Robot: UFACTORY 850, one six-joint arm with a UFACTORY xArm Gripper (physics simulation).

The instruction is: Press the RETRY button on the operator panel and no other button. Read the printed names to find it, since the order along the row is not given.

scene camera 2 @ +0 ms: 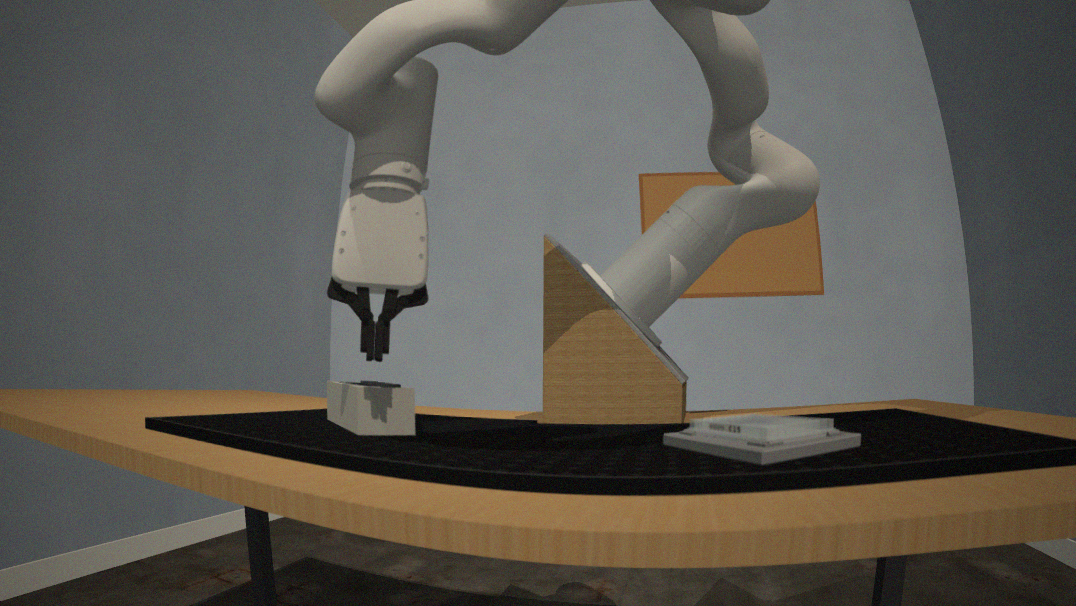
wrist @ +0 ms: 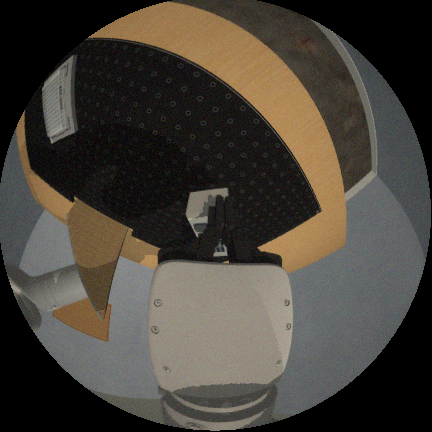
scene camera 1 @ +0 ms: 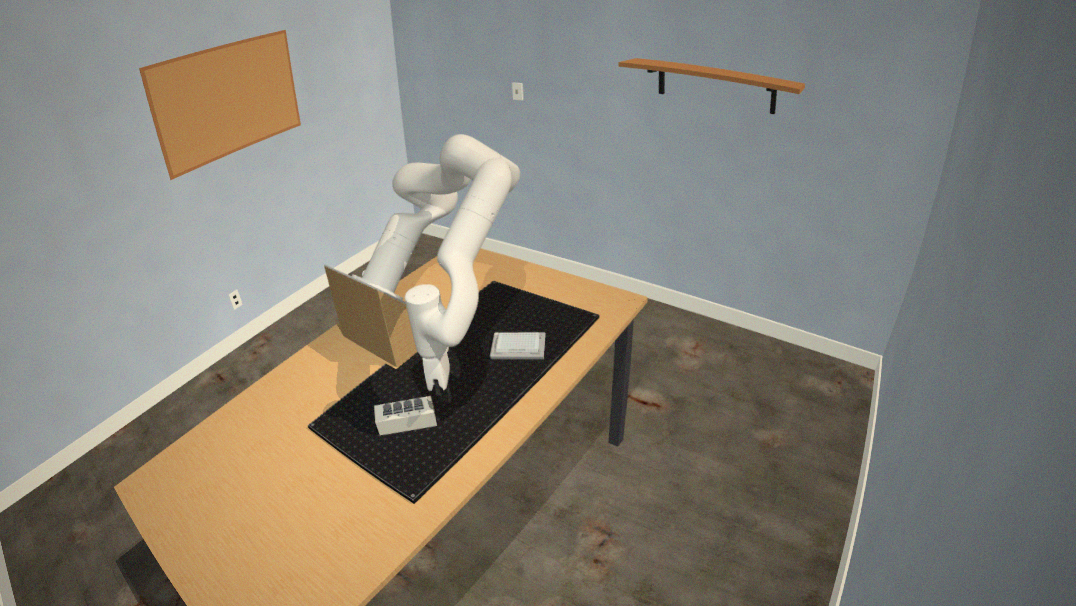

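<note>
The operator panel (scene camera 1: 406, 424) (scene camera 2: 370, 410) (wrist: 198, 204) is a pale box on the black mat, with a row of several dark buttons (scene camera 1: 403, 408) on its top. The printed names are too small to read, so I cannot tell which button is RETRY. My gripper (scene camera 1: 438, 391) (scene camera 2: 374, 358) (wrist: 221, 204) is shut and empty. Its fingertips point down and stand a little above the panel's top in scene camera 2, with a gap between. In scene camera 1 they show beside the panel's right end. In the wrist view the fingers hide part of the panel and its buttons.
A white plate-like tray (scene camera 1: 518, 344) (scene camera 2: 760, 442) (wrist: 61, 102) lies on the black mat (scene camera 1: 410, 481) (scene camera 2: 572, 475) (wrist: 280, 165), away from the panel. A wooden wedge mount (scene camera 1: 368, 319) (scene camera 2: 609, 376) (wrist: 97, 245) holds the arm's base at the mat's rear side. The mat lies on the wooden table (scene camera 1: 233, 481).
</note>
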